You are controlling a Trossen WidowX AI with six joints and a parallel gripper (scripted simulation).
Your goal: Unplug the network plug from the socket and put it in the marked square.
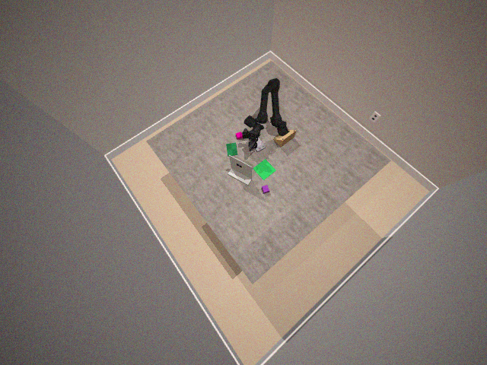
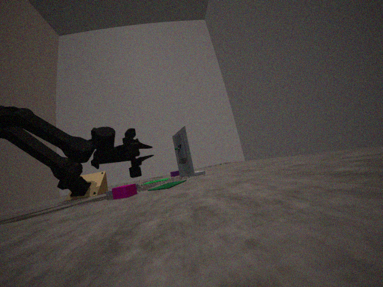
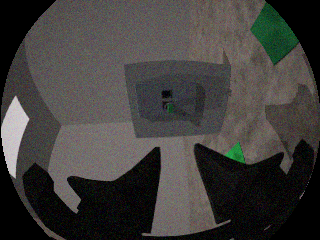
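My gripper tip is 11 cm short of the green network plug and 6 cm to the right of it. The rest, counted from my gripper tip: bright green marked square 4 cm behind, 13 cm to the left, 14 cm below; upright grey panel 13 cm ahead, 6 cm to the left, 4 cm below.
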